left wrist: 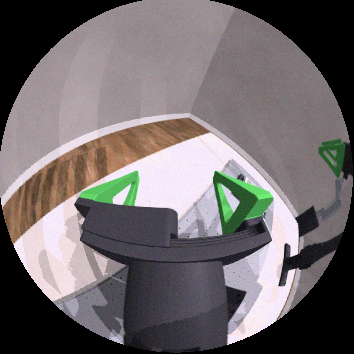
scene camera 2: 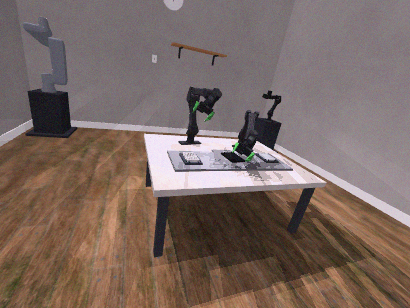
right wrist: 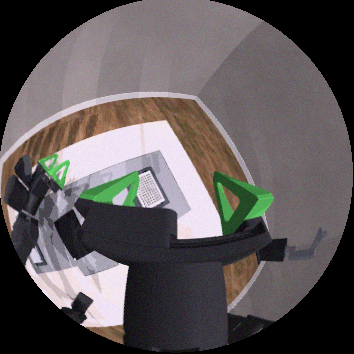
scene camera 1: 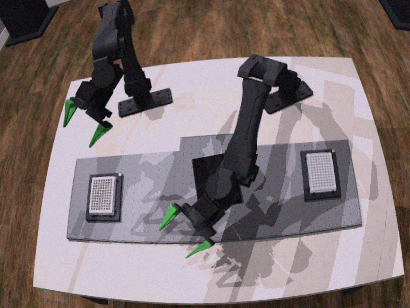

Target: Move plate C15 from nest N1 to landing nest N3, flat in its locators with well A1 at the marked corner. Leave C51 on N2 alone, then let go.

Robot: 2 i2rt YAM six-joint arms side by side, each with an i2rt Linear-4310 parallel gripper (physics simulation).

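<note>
One white well plate [scene camera 1: 102,195] [scene camera 2: 191,157] [right wrist: 150,190] sits in a dark nest [scene camera 1: 118,207] at the left of scene camera 1. Another white plate [scene camera 1: 320,172] [scene camera 2: 268,158] sits in a dark nest [scene camera 1: 336,187] at the right. A black nest [scene camera 1: 200,167] [scene camera 2: 231,157] in the middle is partly hidden by the left arm; no plate shows on it. Plate and nest labels cannot be read. My left gripper [scene camera 1: 173,243] [scene camera 2: 241,155] [left wrist: 175,174] is open and empty above the board's front edge. My right gripper [scene camera 1: 77,136] [scene camera 2: 199,116] [right wrist: 175,174] is open and empty, high behind the left nest.
The nests stand on a grey perforated board [scene camera 1: 150,172] on the white table [scene camera 1: 125,270]. The left arm reaches across the middle of the board. Small pale marks show at the upper right corners of both outer nests in scene camera 1.
</note>
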